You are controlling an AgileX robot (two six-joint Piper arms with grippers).
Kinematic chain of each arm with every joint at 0, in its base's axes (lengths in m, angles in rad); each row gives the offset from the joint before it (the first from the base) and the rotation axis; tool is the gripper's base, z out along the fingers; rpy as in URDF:
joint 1: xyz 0 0 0.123 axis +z
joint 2: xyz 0 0 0 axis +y
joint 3: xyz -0.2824 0 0.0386 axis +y
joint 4: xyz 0.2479 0 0.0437 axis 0.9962 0 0.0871
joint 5: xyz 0 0 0 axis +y
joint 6: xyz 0.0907 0 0.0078 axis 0.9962 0 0.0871
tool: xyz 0 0 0 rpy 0 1.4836 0
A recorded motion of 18 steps. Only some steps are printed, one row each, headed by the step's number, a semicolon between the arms.
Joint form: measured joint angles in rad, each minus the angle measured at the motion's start. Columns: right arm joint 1, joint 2, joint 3, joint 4, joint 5, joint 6; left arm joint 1, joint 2, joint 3, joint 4, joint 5, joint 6.
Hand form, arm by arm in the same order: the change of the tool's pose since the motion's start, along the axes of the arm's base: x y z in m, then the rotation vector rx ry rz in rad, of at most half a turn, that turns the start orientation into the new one. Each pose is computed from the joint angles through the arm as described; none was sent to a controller.
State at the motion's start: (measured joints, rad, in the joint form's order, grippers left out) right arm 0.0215 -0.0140 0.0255 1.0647 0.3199 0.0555; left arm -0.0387 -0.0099 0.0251 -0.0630 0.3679 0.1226
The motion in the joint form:
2: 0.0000 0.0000 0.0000 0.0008 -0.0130 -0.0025; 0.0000 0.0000 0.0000 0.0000 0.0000 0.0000
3: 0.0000 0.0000 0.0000 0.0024 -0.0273 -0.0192; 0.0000 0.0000 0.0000 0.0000 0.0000 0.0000
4: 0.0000 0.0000 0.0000 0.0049 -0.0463 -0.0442; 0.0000 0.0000 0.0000 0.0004 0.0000 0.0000
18: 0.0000 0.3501 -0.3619 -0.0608 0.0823 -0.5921; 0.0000 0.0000 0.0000 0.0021 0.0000 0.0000
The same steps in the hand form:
2: 0.0003 -0.0010 0.0006 -0.0006 -0.0070 -0.0111; 0.0000 0.0000 0.0000 0.0000 0.0000 0.0000
3: 0.0007 -0.0020 0.0013 -0.0139 -0.0186 -0.0222; 0.0000 0.0000 0.0000 0.0000 0.0000 0.0000
4: 0.0012 -0.0034 0.0021 -0.0339 -0.0344 -0.0370; 0.0000 0.0000 0.0000 0.0004 0.0000 0.0000
18: 0.0263 0.0056 0.0934 -0.6236 -0.1643 0.1254; 0.0000 0.0001 0.0000 0.0021 -0.0001 0.0002

